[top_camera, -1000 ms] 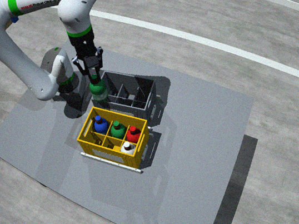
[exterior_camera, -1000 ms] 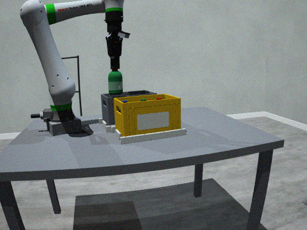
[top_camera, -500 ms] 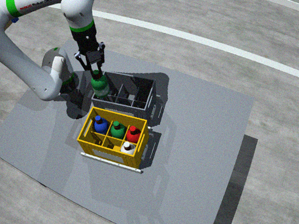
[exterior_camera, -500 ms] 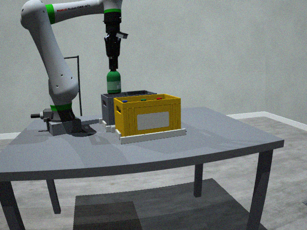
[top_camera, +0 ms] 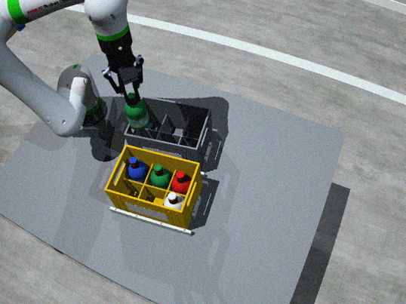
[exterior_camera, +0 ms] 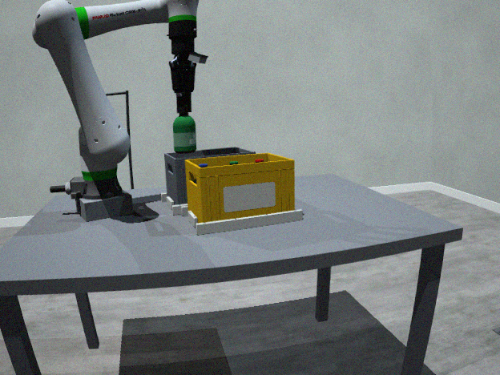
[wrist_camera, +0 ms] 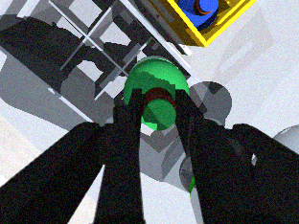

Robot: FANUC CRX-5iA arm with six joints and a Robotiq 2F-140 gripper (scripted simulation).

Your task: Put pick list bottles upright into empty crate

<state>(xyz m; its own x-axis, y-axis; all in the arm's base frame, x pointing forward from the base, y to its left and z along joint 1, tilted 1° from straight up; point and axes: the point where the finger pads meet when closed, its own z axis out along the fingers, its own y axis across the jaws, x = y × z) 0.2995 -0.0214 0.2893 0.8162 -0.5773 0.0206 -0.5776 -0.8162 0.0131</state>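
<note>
The grey crate lies 8 cm ahead of my hand, 6 cm to the left of it and 27 cm below it. Also, from my hand: green bottle (14 cm ahead, 12 cm to the right, 26 cm below); yellow crate (14 cm ahead, 16 cm to the right, 27 cm below); blue bottle (4 cm ahead, 13 cm to the right, 26 cm below).
</note>
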